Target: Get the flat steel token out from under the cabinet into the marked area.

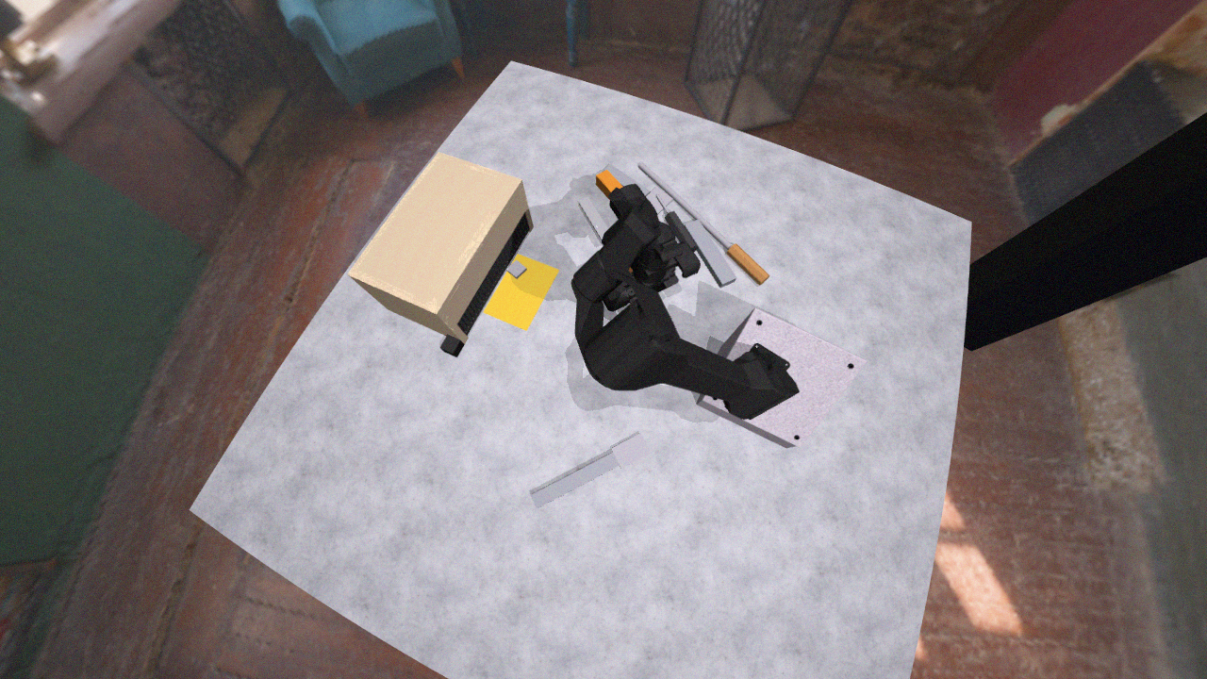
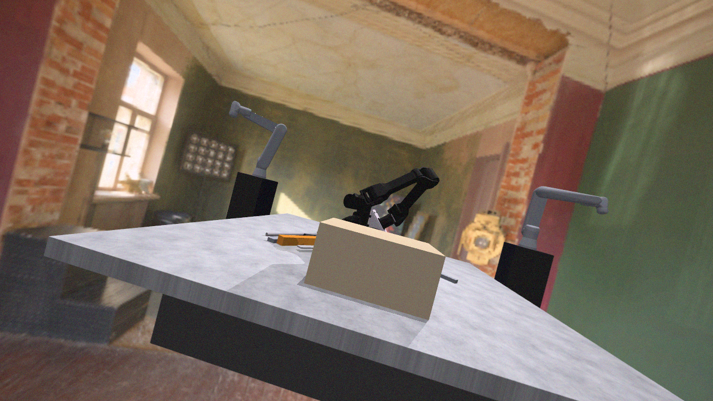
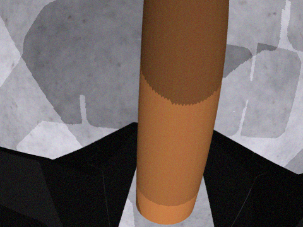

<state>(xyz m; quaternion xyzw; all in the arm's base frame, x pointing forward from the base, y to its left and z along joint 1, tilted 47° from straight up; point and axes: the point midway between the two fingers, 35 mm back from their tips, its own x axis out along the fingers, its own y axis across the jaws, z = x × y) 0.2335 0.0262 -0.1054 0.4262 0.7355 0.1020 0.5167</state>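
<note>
The black-handled tool is 21 cm to the right of my gripper tip, 4 cm ahead of it and 1 cm below it. From my gripper tip the other things lie so: flat grey token 26 cm ahead, 7 cm to the left, 2 cm below; grey bar 17 cm to the right, 6 cm behind, 2 cm below; orange bar 18 cm to the right, 13 cm ahead, 1 cm below.
</note>
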